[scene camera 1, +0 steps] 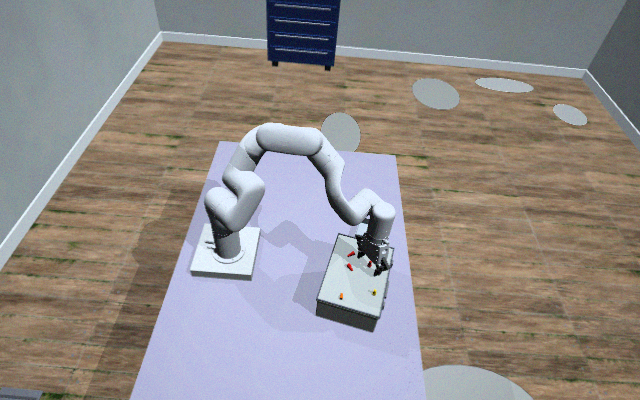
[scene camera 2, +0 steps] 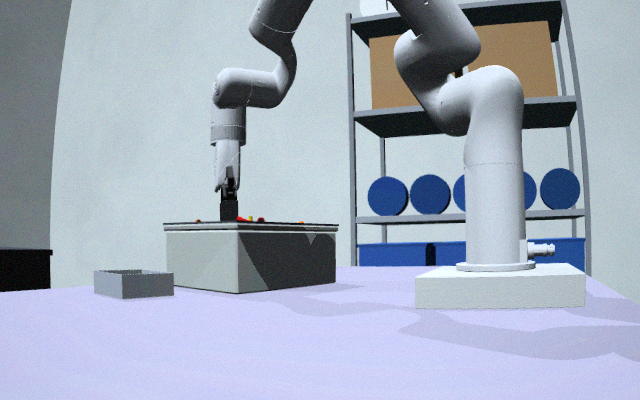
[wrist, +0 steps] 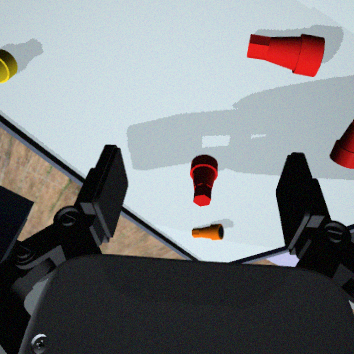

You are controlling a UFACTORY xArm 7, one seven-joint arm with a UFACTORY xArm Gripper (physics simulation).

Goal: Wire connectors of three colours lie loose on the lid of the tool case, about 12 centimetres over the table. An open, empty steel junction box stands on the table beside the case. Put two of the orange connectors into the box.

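Where they show: gripper, fingertip midpoint: (scene camera 1: pixel 368 265) (wrist: pixel 201 167); arm's base, link origin: (scene camera 1: pixel 228 250) (scene camera 2: pixel 495 269).
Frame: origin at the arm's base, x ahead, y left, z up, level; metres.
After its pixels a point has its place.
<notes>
My gripper (scene camera 1: pixel 369 264) {y -0.053, x 0.530, z 0.088 m} (scene camera 2: pixel 229 218) {y -0.053, x 0.530, z 0.088 m} (wrist: pixel 201 167) {y -0.053, x 0.530, z 0.088 m} is open and empty over the lid of the grey tool case (scene camera 1: pixel 345 314) {y -0.226, x 0.462, z 0.031 m} (scene camera 2: pixel 200 260) {y 0.062, x 0.510, z 0.012 m} (wrist: pixel 165 85) {y -0.094, x 0.510, z 0.079 m}, pointing down. An orange connector (wrist: pixel 207 232) {y -0.007, x 0.574, z 0.087 m} (scene camera 2: pixel 198 220) {y 0.000, x 0.568, z 0.089 m} lies on the lid near its edge, low in the wrist view; in scene camera 1 the gripper hides it. A second orange connector (scene camera 1: pixel 341 296) {y -0.194, x 0.440, z 0.090 m} (scene camera 2: pixel 301 222) {y -0.191, x 0.436, z 0.088 m} lies near the opposite end. A red connector (wrist: pixel 202 180) {y -0.052, x 0.530, z 0.097 m} shows between the fingers in the wrist view, not gripped. The grey junction box (scene camera 2: pixel 132 284) {y 0.243, x 0.501, z -0.020 m} stands beside the case; the arm largely hides it in scene camera 1.
Two more red connectors (scene camera 1: pixel 351 254) {y -0.015, x 0.466, z 0.089 m} (wrist: pixel 287 54) {y -0.070, x 0.463, z 0.091 m} lie on the lid, one partly cut off in the wrist view. A yellow connector (scene camera 1: pixel 374 292) {y -0.165, x 0.550, z 0.093 m} (wrist: pixel 7 66) {y -0.158, x 0.546, z 0.086 m} lies near the lid's side edge. The robot's base plate (scene camera 1: pixel 200 265) {y -0.083, x -0.087, z 0.000 m} (scene camera 2: pixel 500 292) {y 0.125, x -0.018, z -0.022 m} stands on the same table.
</notes>
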